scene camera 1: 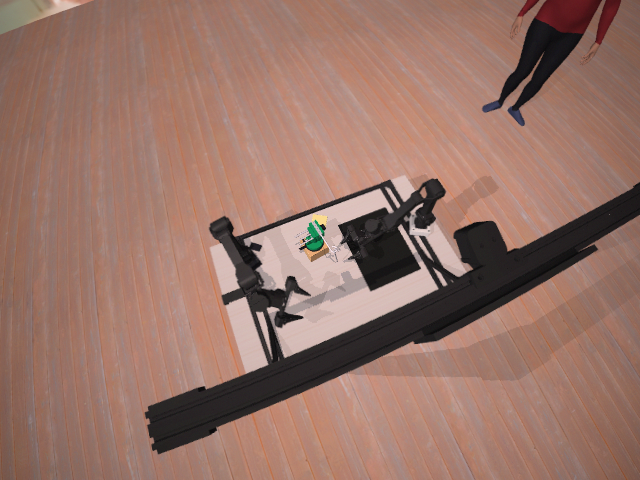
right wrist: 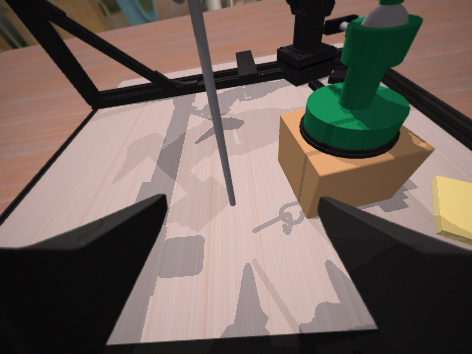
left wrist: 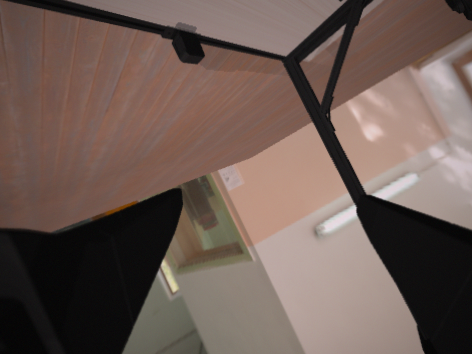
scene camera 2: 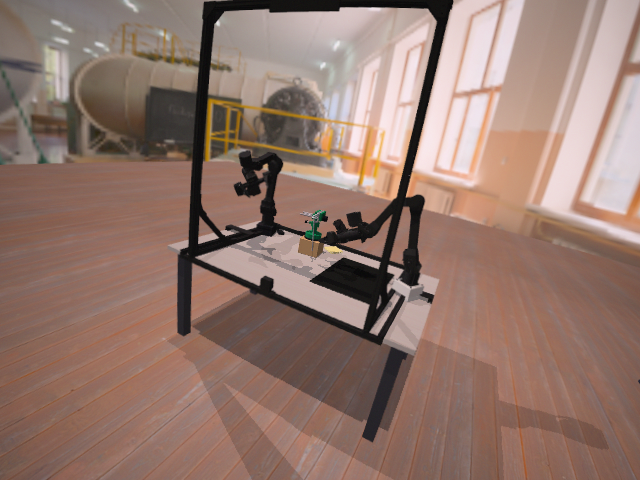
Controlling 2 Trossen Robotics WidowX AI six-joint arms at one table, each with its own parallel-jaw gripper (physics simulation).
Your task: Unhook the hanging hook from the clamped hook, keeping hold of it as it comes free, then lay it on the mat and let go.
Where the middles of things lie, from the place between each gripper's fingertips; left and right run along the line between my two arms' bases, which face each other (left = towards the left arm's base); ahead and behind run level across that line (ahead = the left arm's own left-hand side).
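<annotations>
Tan block [right wrist: 311, 174]: 350 mm ahead of my left hand, 90 mm to the right, 290 mm below. Black mat [scene camera 1: 391, 259]: 290 mm ahead of my left hand, 430 mm to the right, 330 mm below. My left hand: 170 mm above the hanging hook [right wrist: 198, 24], 230 mm short of it, 170 mm to the left of it.
Tan block: 130 mm to the left of my right hand, 90 mm ahead, 90 mm below. Black mat: 210 mm to the right of my right hand, 130 mm below, 30 mm ahead. My right gripper: 20 mm past the hanging hook, 20 mm below it, 50 mm to the right of it.
</annotations>
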